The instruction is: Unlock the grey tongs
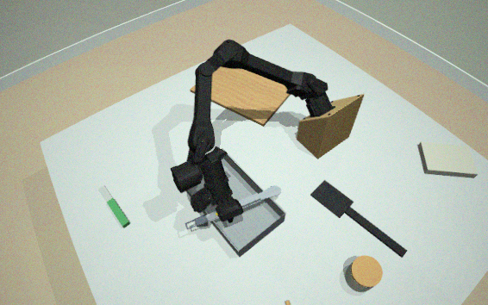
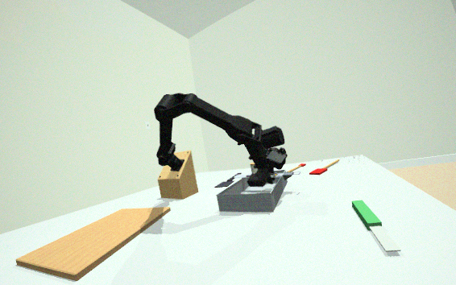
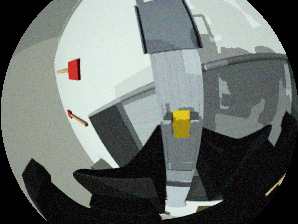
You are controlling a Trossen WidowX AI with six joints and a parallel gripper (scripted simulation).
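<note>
The roasting tin lies 4 cm behind my gripper tip and 6 cm to the right of it. From my gripper tip the other things lie so: black spatula (33 cm behind, 17 cm to the left, 3 cm below); then yellow lock piece (2 cm ahead, 2 cm to the right, 3 cm above); then cork-topped jar (22 cm behind, 33 cm to the left).
</note>
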